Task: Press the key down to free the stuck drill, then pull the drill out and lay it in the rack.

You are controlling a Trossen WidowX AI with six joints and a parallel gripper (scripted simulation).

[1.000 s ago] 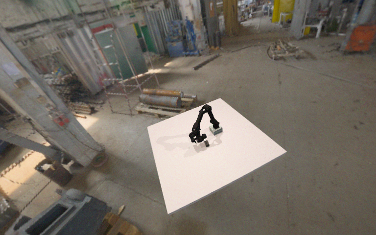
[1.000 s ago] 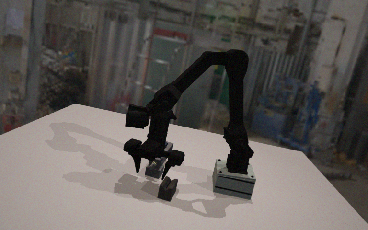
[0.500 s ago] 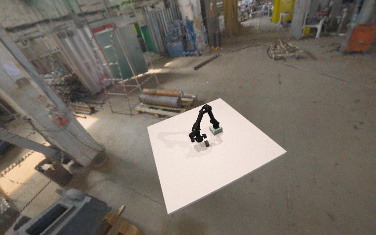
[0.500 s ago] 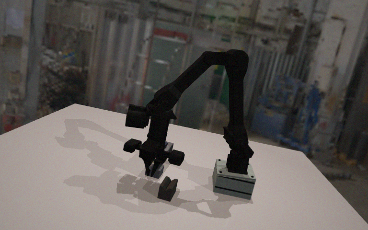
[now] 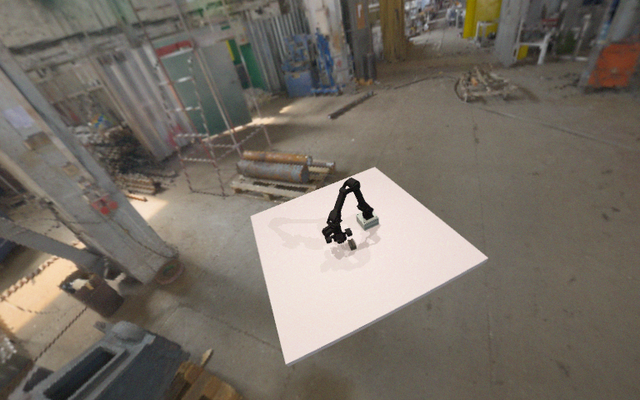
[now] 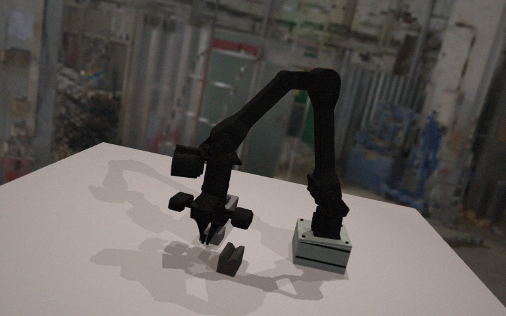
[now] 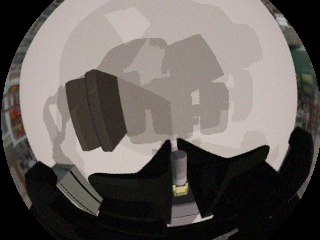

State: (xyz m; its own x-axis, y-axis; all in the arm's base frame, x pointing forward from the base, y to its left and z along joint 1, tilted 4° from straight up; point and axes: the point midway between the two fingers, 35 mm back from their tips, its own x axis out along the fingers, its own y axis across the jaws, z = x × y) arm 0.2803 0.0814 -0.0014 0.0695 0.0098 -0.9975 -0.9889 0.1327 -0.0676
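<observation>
The drill lies 10 mm behind my gripper tip, 50 mm to the right of it and 30 mm above it. The rest, counted from my gripper tip: rack 70 mm behind, 50 mm to the left.
</observation>
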